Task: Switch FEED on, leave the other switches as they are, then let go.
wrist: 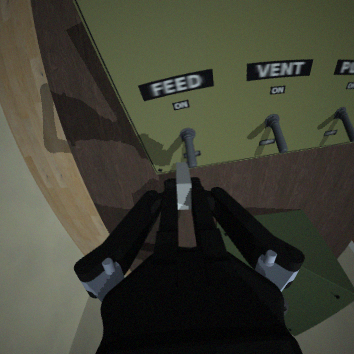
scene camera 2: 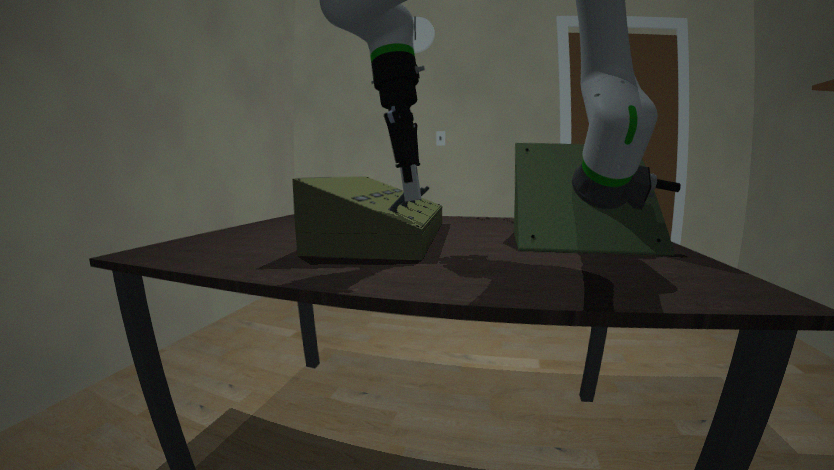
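Seen in the pictures: gripper, fingertip midpoint: (wrist: 181,171) (scene camera 2: 413,200); arm's base at its link origin: (scene camera 2: 601,185).
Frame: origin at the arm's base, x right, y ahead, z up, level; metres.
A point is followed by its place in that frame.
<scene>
The FEED switch (wrist: 189,147) @[y 0.430, x -0.253, z -0.030 m] is a grey lever under the FEED label (wrist: 176,85) @[y 0.505, x -0.271, z -0.028 m] in the wrist view. It leans down toward its OFF label, away from ON. The VENT switch (wrist: 277,134) @[y 0.456, x -0.140, z -0.030 m] and another switch (wrist: 346,125) @[y 0.483, x -0.025, z -0.032 m] to its right lean the same way. They stand on the sloped face of the yellow-green box (wrist: 225,30) @[y 0.561, x -0.226, z -0.011 m] (scene camera 2: 356,233) @[y 0.480, x -0.338, z -0.091 m]. My gripper (wrist: 181,171) @[y 0.393, x -0.262, z -0.032 m] (scene camera 2: 412,197) @[y 0.393, x -0.262, z -0.032 m] is shut with nothing between its fingers. Its fingertips are right at the lower end of the FEED lever in the wrist view; whether they touch it I cannot tell.
A green box (scene camera 2: 545,198) @[y 0.139, x -0.055, z -0.034 m] (wrist: 305,270) @[y 0.210, x 0.000, z 0.029 m] with a slanted side stands on the dark table (scene camera 2: 373,280) @[y 0.383, x -0.447, z -0.141 m] to the right in the scene view. Part of the robot arm (scene camera 2: 612,128) @[y 0.010, x -0.191, z 0.114 m] hangs in front of it. The table's edge shows at the left in the wrist view.
</scene>
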